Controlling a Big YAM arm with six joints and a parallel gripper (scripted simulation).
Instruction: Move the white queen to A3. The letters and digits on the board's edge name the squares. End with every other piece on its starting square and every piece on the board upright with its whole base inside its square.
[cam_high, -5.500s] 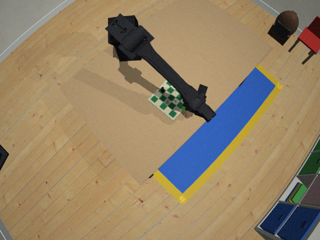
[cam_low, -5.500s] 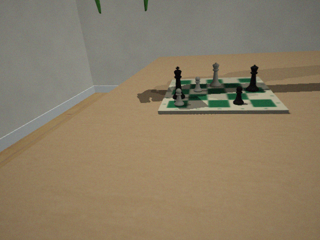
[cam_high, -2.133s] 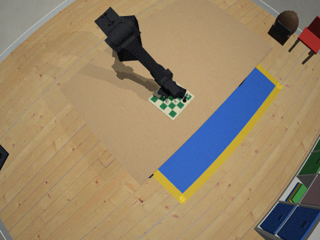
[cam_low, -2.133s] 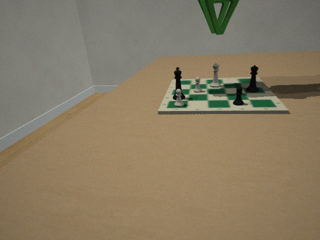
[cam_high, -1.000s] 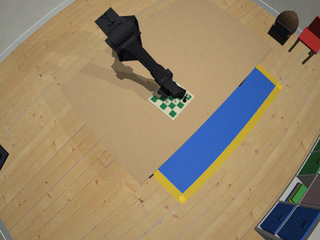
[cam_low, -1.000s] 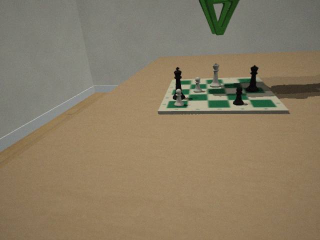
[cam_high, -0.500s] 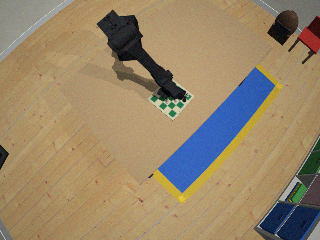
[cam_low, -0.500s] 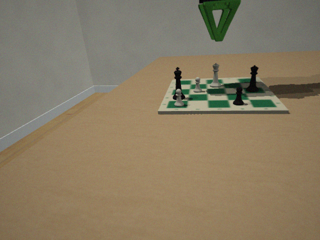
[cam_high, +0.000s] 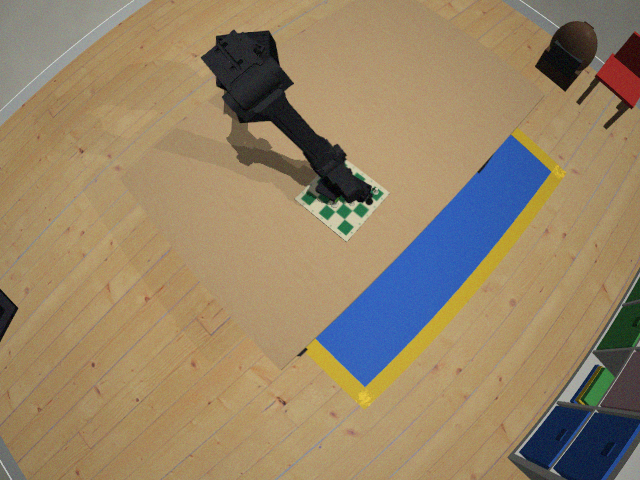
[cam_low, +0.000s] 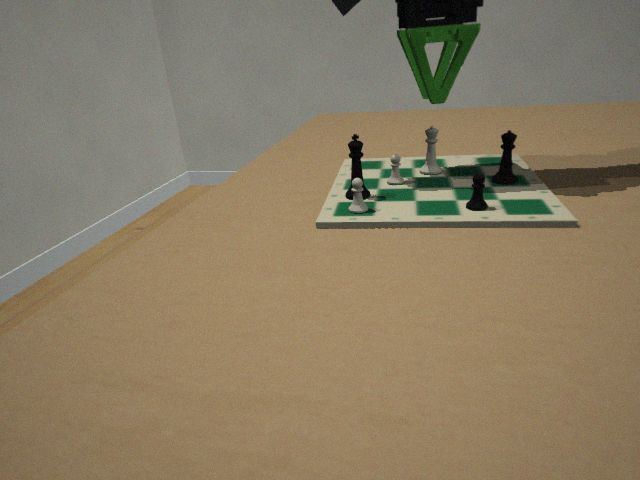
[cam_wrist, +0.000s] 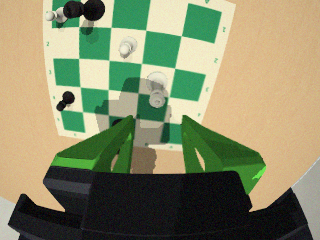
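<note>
Right now the white queen is 60 mm below my hand. Also, from my hand: black queen (60 mm below, 60 mm behind, 50 mm to the left); then black king (90 mm ahead, 60 mm to the left, 60 mm below); then green-and-cream chessboard (90 mm below, 40 mm to the left, 10 mm ahead).
</note>
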